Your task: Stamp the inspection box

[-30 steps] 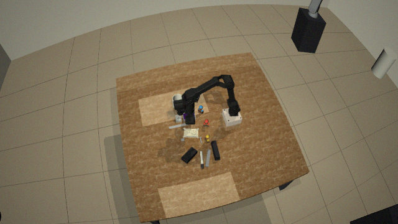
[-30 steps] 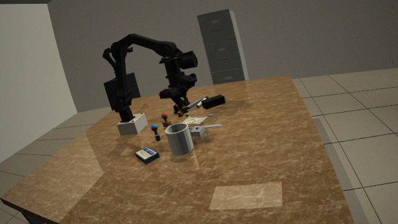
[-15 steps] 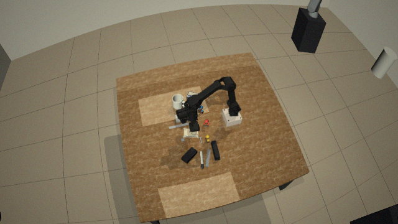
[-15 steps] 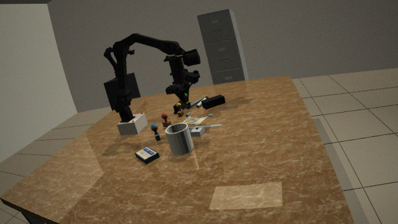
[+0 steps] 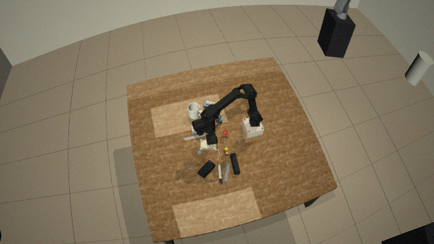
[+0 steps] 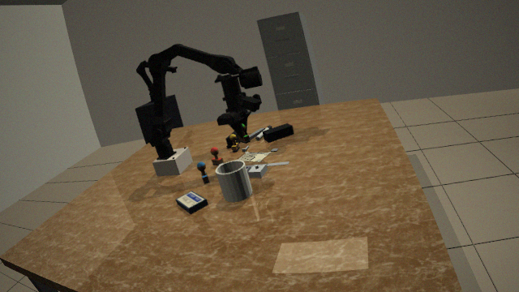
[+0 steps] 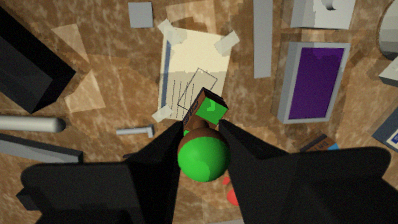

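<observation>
Right now my gripper tip is 1 cm short of the card, 1 cm to the right of it and 9 cm above it. Round my gripper tip: yellow stamp: 10 cm behind, 7 cm to the left, 6 cm below; purple ink pad: 2 cm ahead, 13 cm to the right, 8 cm below; red stamp: 10 cm behind, 5 cm to the right, 6 cm below.
</observation>
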